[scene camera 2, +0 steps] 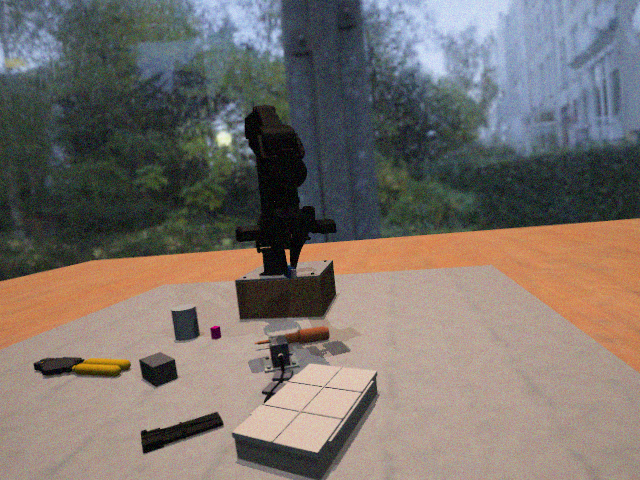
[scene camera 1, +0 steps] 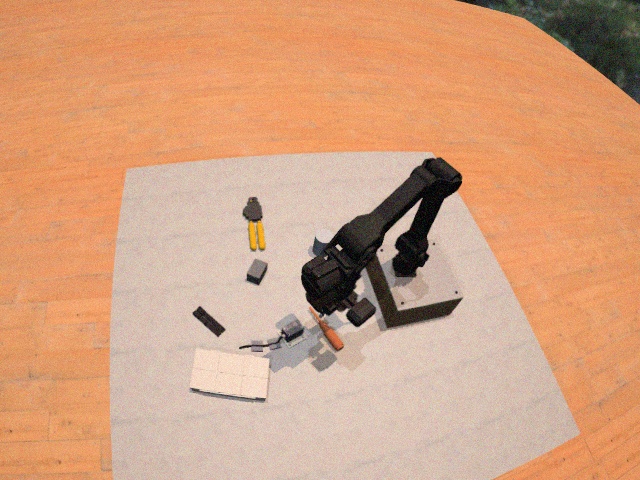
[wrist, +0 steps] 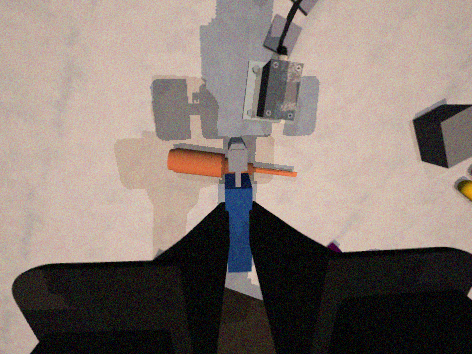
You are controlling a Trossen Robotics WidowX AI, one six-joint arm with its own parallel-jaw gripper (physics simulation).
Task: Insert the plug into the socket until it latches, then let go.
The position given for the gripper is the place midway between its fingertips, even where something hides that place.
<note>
The gripper [scene camera 2: 289, 274] carries a blue plug [wrist: 238, 190], which touches nothing else. The table carries a dark cube [scene camera 2: 157, 369] and an orange-handled screwdriver [wrist: 180, 160]. Also in view: a socket [scene camera 2: 278, 344], a white tiled block [scene camera 2: 307, 422] and a black bar [scene camera 2: 154, 439].
The dark cube is seen too in the wrist view [wrist: 436, 131]. The gripper also shows in scene camera 1 [scene camera 1: 330, 308] and in the wrist view [wrist: 237, 209]. The socket is seen too in the wrist view [wrist: 272, 91].
</note>
